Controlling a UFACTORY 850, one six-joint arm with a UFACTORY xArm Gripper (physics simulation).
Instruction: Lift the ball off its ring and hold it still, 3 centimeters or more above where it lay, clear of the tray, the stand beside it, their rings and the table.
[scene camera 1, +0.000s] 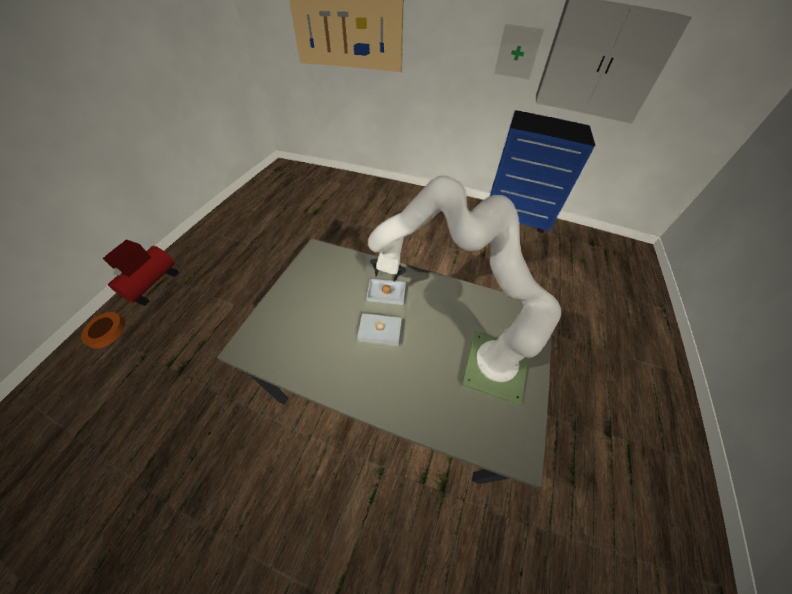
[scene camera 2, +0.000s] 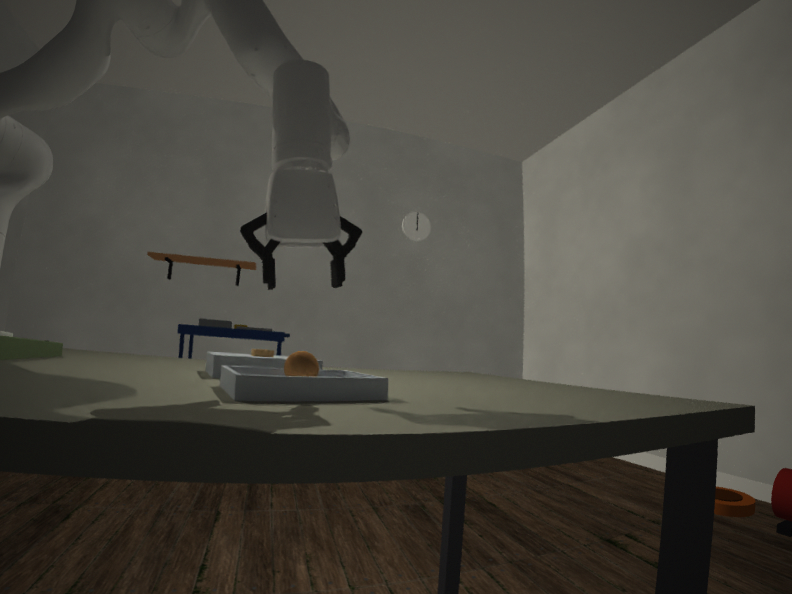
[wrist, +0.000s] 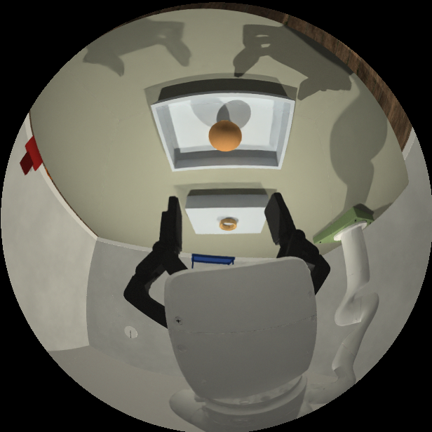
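An orange ball (scene camera 1: 386, 289) (scene camera 2: 301, 363) (wrist: 225, 135) rests inside a white, low-walled tray (scene camera 1: 369, 299) (scene camera 2: 311, 388) (wrist: 227, 167); the ring under it is hidden. A white block-shaped stand (scene camera 1: 378, 338) (scene camera 2: 214, 364) (wrist: 205, 220) is beside the tray, with a small orange ring (scene camera 1: 380, 326) (scene camera 2: 262, 352) (wrist: 228, 224) on its top. My gripper (scene camera 2: 303, 285) (wrist: 225, 202) is open and empty. It points down and hangs well above the ball in the scene camera 2 view. In the scene camera 1 view its fingers show small, near the tray's far edge.
The grey-green table (scene camera 1: 307, 358) (scene camera 2: 511, 399) (wrist: 105, 170) bears the tray, the stand and the green base plate (scene camera 1: 473, 378) (scene camera 2: 28, 348) (wrist: 330, 232) of my arm. The arm arches over the table's far right part. A blue drawer cabinet (scene camera 1: 540, 172) stands beyond the table.
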